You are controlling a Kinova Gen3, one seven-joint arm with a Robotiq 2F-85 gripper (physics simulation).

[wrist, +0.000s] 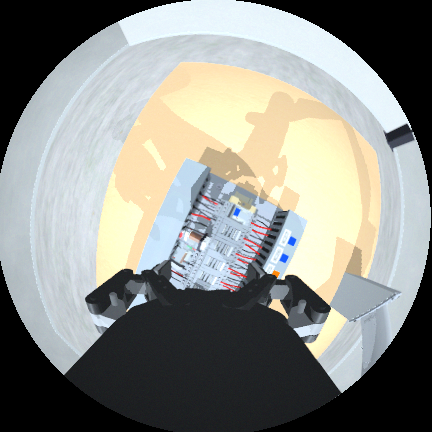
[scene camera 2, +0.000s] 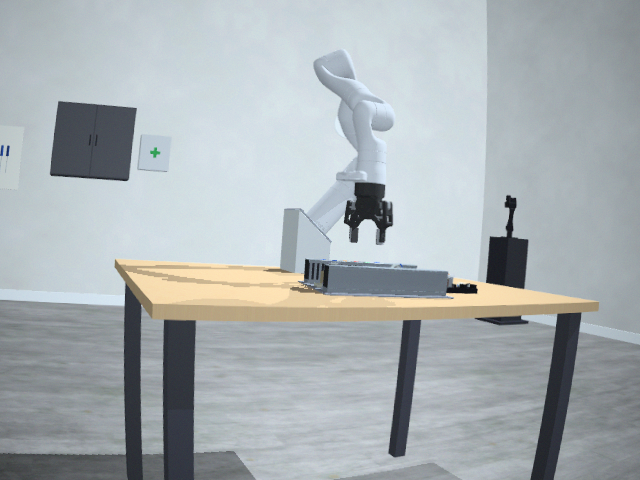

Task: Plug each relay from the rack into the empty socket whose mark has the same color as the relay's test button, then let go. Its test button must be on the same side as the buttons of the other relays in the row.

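My gripper is open and empty, above the grey open-topped box. In the wrist view, a relay with a blue test button sits at the far end of the middle row. Pale sockets without relays follow it towards the gripper. Blue marks and an orange mark are on the right wall; their labels are too small to read. A clear body with a copper coil is left of the row. The gripper hides the box's near end; the rack cannot be made out.
A low black object lies on the wooden table just past the box's right end. Red and black wires run along both sides of the sockets. The arm's grey base mount stands beside the box.
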